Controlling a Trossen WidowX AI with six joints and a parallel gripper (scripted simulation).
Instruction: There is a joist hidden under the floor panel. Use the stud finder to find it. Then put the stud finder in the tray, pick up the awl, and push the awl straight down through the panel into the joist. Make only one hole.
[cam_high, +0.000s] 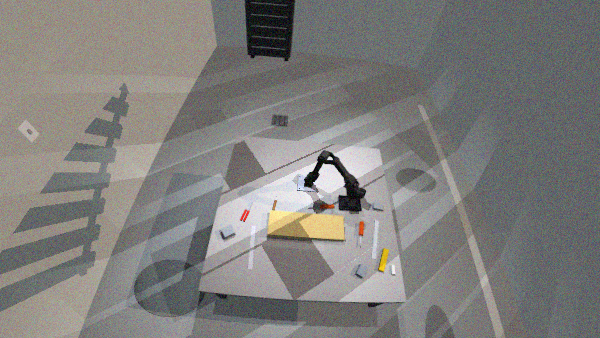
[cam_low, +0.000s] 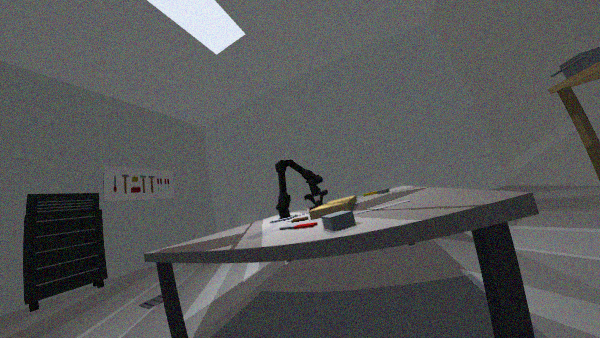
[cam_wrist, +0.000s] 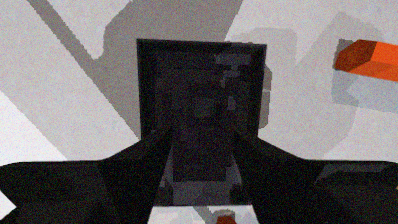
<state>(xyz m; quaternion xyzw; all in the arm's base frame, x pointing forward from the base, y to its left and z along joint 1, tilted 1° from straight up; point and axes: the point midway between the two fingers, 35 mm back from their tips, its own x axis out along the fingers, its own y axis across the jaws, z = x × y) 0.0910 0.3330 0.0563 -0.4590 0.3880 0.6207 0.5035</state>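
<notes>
Now: gripper tip 1 cm to the right of the black stud finder and 2 cm below it. Round my gripper tip: black tray 1 cm to the right, 2 cm below; yellow bar 38 cm ahead, 28 cm to the left, 2 cm below; awl 13 cm ahead, 54 cm to the right, 2 cm below.
</notes>
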